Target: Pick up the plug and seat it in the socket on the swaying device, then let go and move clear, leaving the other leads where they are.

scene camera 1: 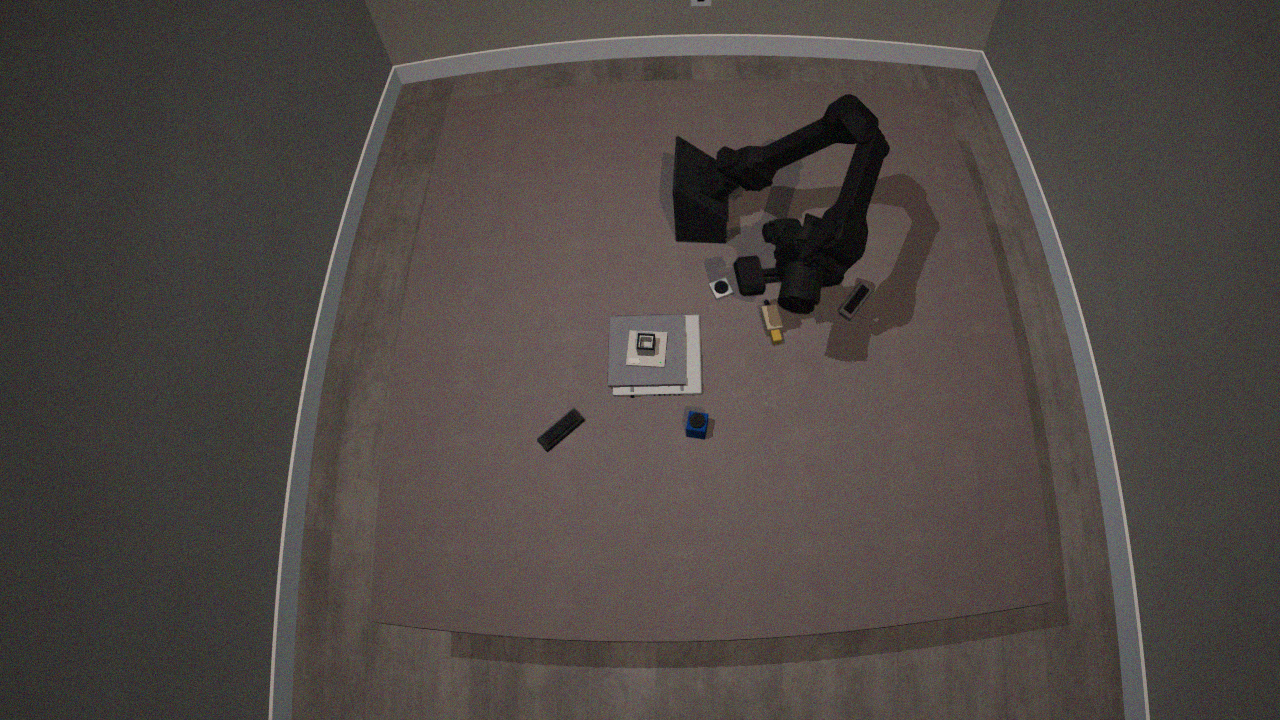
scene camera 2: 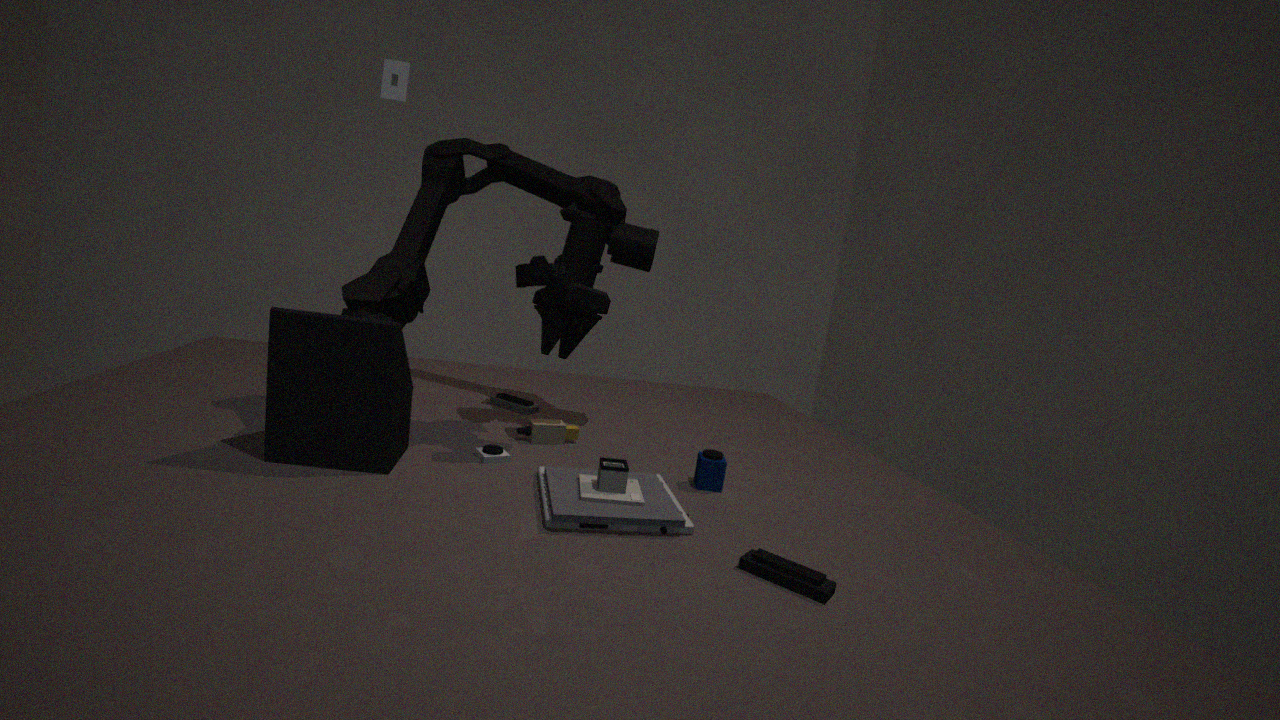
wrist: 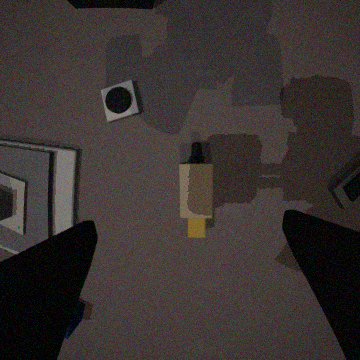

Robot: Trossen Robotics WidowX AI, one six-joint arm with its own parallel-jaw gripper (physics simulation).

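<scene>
The plug (scene camera 1: 771,317) (scene camera 2: 547,431) (wrist: 196,190) lies flat on the mat, with a cream body, a yellow tip and a black stub at its other end. My gripper (scene camera 2: 554,354) (wrist: 190,225) is open and empty, pointing down above the mat; in the wrist view the plug lies between and a little above the fingertips, lined up lengthwise. The device (scene camera 1: 677,358) (scene camera 2: 563,501) (wrist: 40,190) is a grey plate on a white base. Its socket (scene camera 2: 613,479) is an upright square box with a black rim, on a cream pad; the wrist view cuts it off at the left edge.
A white square piece with a black disc (scene camera 1: 720,287) (scene camera 2: 492,452) (wrist: 119,101) lies near the plug. A grey piece with a black slot (scene camera 1: 856,299) (scene camera 2: 514,402) lies on its other side. A blue block (scene camera 1: 697,425) (scene camera 2: 710,471) and a black bar (scene camera 1: 561,429) (scene camera 2: 787,574) lie near the device.
</scene>
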